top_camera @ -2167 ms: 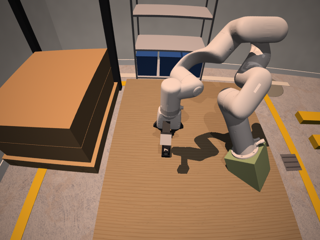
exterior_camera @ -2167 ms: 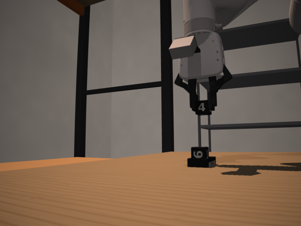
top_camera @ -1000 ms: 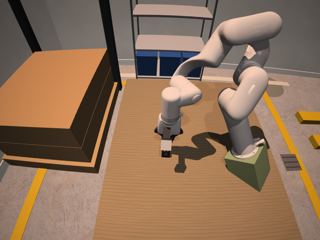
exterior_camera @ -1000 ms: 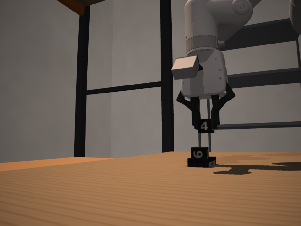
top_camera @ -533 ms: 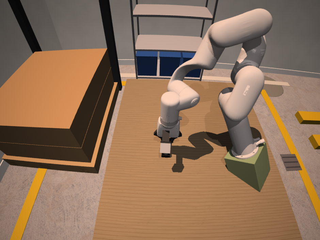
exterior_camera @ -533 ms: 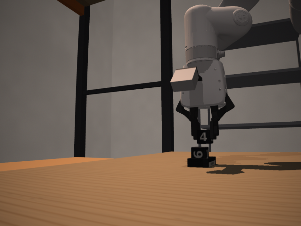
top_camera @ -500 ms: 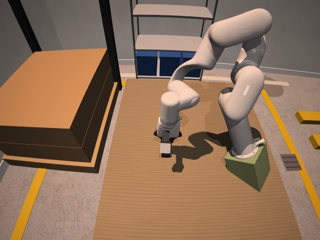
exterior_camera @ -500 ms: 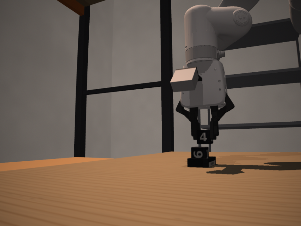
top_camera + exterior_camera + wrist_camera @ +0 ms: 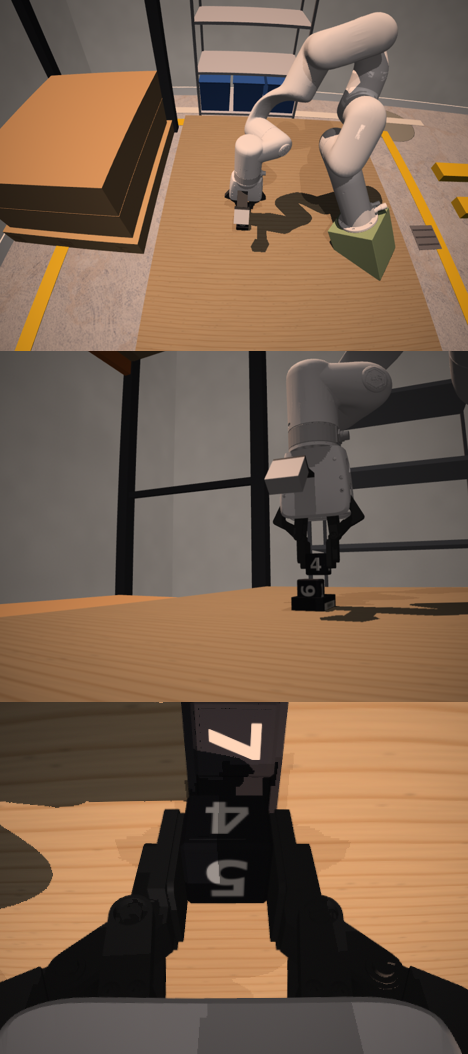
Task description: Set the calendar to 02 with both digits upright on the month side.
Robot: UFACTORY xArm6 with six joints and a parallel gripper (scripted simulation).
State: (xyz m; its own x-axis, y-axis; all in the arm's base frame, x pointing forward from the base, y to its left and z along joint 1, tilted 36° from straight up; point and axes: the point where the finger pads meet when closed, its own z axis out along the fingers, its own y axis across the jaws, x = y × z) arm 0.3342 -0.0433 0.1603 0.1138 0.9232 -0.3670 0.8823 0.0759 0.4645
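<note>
Right now my hand is 5 cm above the cube, 3 cm to the right of it and 1 cm short of it. Round my hand: black calendar tray: 6 cm below, 2 cm to the left.
</note>
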